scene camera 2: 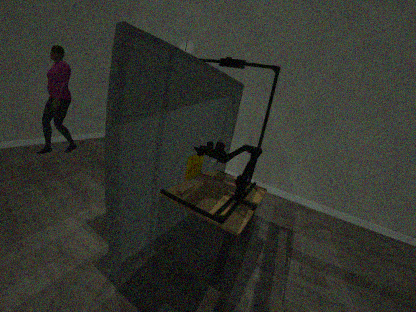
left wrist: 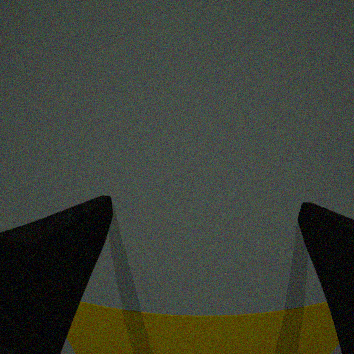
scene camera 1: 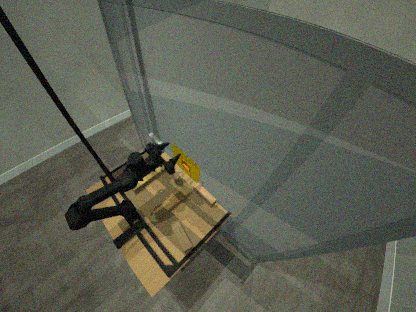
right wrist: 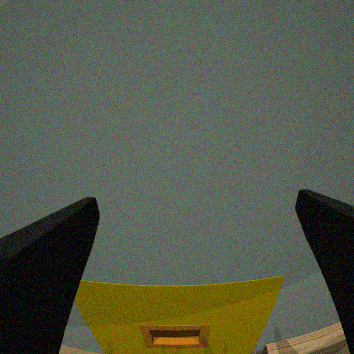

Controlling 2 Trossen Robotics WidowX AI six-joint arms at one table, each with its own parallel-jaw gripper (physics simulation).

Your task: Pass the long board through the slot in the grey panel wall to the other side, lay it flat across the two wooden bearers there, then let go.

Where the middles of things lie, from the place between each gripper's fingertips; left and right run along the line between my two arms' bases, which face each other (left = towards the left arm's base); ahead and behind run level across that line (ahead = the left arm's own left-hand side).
I see my left gripper 20 mm past the slot (right wrist: 196, 331), 20 mm to the left of it and 190 mm above it.
My right hand is 25 cm above the slot, 11 cm to the right of it and 2 cm past it.
